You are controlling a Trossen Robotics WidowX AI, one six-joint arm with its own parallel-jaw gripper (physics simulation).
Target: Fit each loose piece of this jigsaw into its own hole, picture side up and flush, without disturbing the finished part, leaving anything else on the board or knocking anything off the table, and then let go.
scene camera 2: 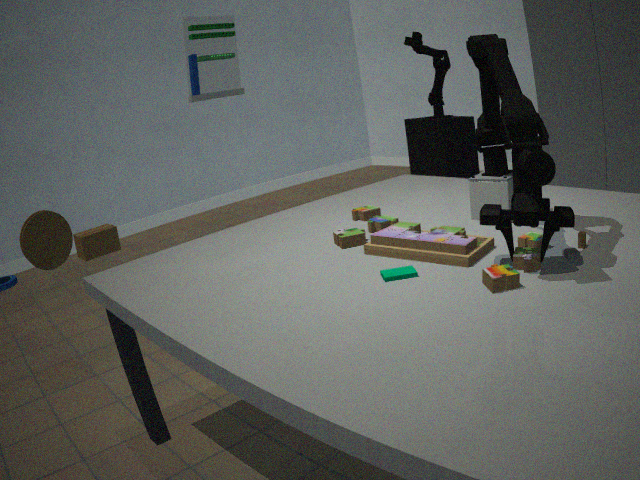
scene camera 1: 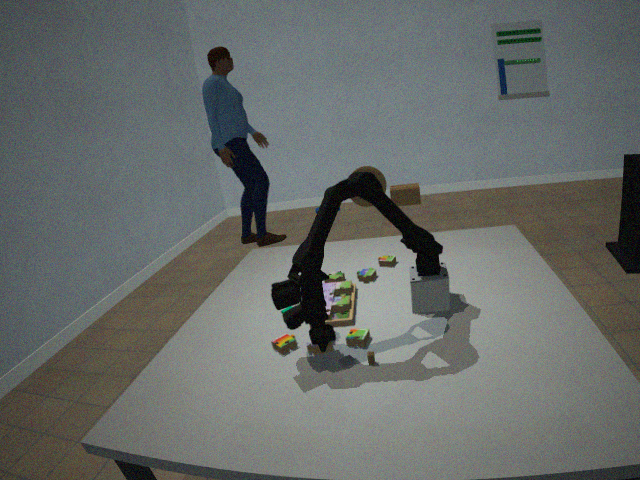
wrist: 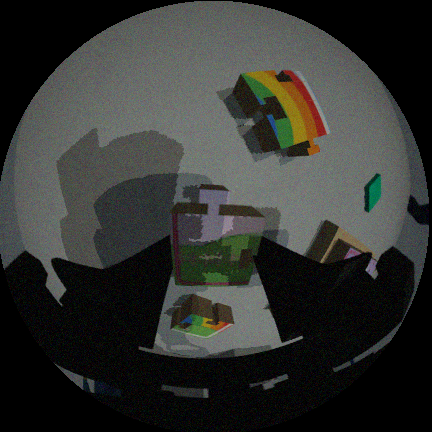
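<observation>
My gripper (scene camera 1: 323, 348) (scene camera 2: 527, 259) (wrist: 213, 239) is shut on a green-and-lilac jigsaw piece (scene camera 2: 526, 260) (wrist: 215, 257), picture side up at table level; the fingers touch two opposite sides. A rainbow piece with a red edge (scene camera 1: 284, 342) (scene camera 2: 500, 274) (wrist: 292, 110) lies to one side. A green-and-rainbow piece (scene camera 1: 357, 335) (scene camera 2: 529, 237) (wrist: 202, 322) lies on the other. Further loose pieces are a red-and-green one (scene camera 1: 386, 259) (scene camera 2: 366, 211), a blue-and-green one (scene camera 1: 367, 273) (scene camera 2: 382, 222) and a green one (scene camera 1: 336, 276) (scene camera 2: 349, 237). The wooden board (scene camera 1: 354, 310) (scene camera 2: 418, 255) holds the lilac finished part (scene camera 2: 423, 237). The arm partly hides it in scene camera 1.
A flat green block (scene camera 2: 398, 273) (wrist: 373, 193) lies beside the board. A small wooden peg (scene camera 1: 371, 357) (scene camera 2: 582, 239) stands near the green-and-rainbow piece. The arm's pale base block (scene camera 1: 430, 291) stands on the table. A person (scene camera 1: 227, 113) stands beyond the table.
</observation>
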